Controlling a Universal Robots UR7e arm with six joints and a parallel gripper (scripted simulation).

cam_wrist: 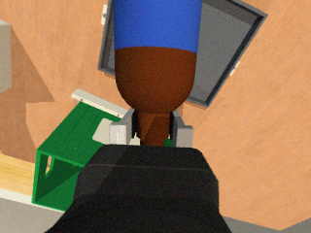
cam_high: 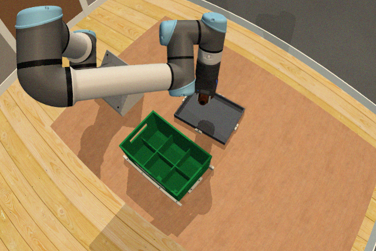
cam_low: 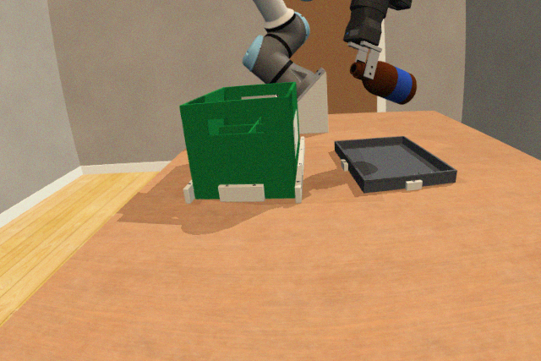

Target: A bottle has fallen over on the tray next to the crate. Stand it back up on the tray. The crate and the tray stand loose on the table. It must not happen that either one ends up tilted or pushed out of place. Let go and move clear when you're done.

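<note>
My gripper is now 20 mm past the bottle, 40 mm to the right of it and 20 mm above it. Round my hand: green crate (30 mm ahead, 240 mm to the right, 120 mm below); then dark grey tray (10 mm ahead, 50 mm to the left, 190 mm below).
</note>
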